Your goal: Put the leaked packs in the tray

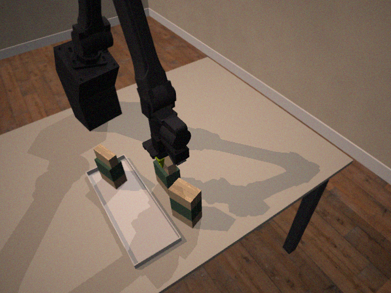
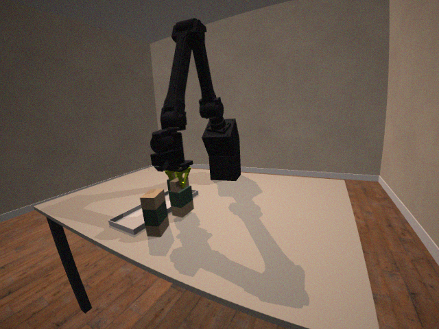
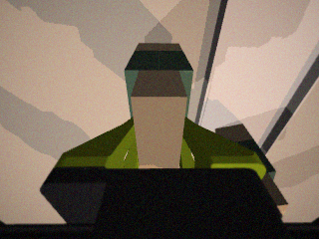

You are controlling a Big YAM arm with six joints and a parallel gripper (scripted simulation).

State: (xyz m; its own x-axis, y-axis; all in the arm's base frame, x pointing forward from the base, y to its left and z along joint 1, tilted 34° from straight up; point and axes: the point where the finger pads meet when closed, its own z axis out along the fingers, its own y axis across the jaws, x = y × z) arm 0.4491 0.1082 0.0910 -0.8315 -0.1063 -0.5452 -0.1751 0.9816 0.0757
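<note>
The shallow white tray is 20 mm ahead of my hand, 140 mm to the right of it and 120 mm below it.
</note>
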